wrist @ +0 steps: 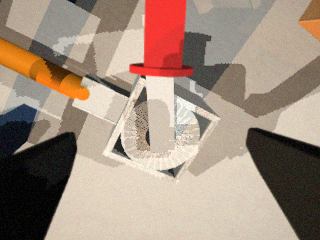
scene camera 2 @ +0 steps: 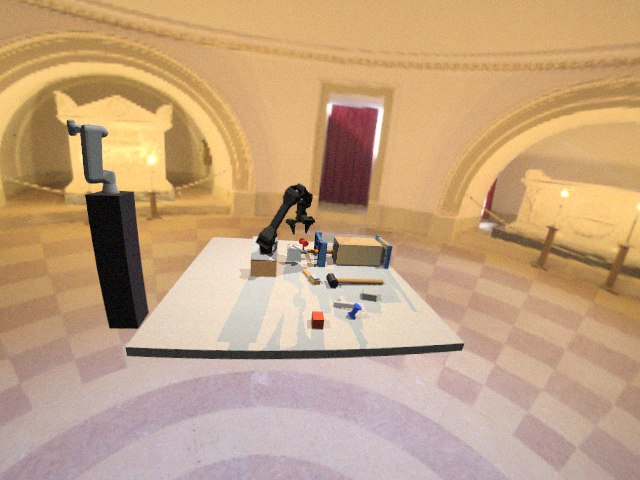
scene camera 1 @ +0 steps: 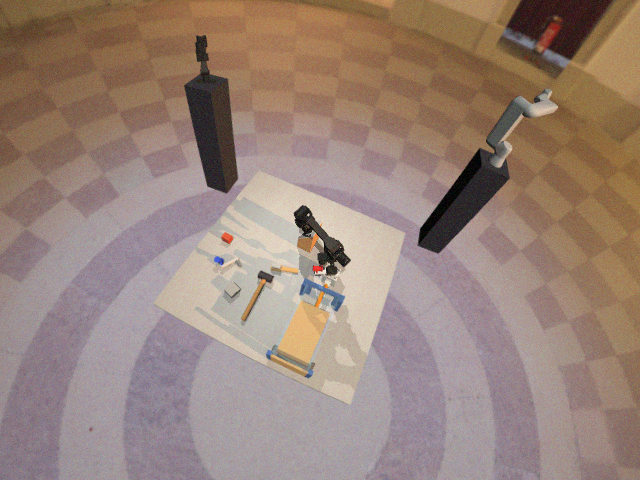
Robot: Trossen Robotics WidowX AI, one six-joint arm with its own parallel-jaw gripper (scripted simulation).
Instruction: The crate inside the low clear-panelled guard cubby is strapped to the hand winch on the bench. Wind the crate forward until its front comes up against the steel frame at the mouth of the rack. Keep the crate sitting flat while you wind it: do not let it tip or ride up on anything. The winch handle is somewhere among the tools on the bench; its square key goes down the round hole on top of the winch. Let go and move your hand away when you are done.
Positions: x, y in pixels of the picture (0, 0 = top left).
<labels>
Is the gripper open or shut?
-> Open.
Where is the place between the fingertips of the gripper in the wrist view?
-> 164, 138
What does the gripper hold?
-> Nothing.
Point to a winch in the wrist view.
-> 129, 143
</labels>
